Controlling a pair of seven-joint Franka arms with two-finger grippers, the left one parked.
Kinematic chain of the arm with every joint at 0, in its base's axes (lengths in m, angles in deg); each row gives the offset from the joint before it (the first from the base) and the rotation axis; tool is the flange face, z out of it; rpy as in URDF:
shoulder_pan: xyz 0 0 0.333 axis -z
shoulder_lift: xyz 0 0 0 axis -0.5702 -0.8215 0
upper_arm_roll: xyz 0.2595 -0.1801 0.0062 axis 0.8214 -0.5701 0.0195
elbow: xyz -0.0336 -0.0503 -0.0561 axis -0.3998 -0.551 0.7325
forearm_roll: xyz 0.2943 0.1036 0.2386 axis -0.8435 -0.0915 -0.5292
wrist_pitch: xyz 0 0 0 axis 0.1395 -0.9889 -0.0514
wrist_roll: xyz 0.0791 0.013 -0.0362 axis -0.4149 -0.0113 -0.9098
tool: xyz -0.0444 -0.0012 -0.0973 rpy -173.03 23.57 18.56
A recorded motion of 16 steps. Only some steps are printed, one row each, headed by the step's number.
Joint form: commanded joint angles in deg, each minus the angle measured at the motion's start. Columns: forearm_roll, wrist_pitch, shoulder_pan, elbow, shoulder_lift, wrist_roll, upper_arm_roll.
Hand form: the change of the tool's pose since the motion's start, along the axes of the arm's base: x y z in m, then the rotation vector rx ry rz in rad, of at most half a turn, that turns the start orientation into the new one. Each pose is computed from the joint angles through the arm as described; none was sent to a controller.
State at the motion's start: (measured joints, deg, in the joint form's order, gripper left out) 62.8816 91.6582 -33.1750 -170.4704 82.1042 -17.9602 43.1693
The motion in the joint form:
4: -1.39 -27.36 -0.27 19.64 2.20 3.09 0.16
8: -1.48 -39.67 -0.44 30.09 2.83 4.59 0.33
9: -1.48 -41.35 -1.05 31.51 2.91 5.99 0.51
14: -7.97 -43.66 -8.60 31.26 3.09 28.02 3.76
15: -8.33 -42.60 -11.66 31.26 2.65 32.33 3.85
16: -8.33 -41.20 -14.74 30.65 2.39 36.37 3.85
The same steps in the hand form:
4: 0.0158 0.0059 0.1407 0.0314 0.0944 -0.0506
8: 0.0081 0.0108 0.2162 0.0330 0.1162 -0.0650
9: 0.0064 0.0188 0.2263 0.0301 0.1200 -0.0747
14: -0.0044 0.1359 0.2245 0.0813 0.1928 -0.2648
15: -0.0058 0.1672 0.2215 0.0748 0.1898 -0.2866
16: -0.0094 0.1970 0.2157 0.0632 0.1860 -0.3061

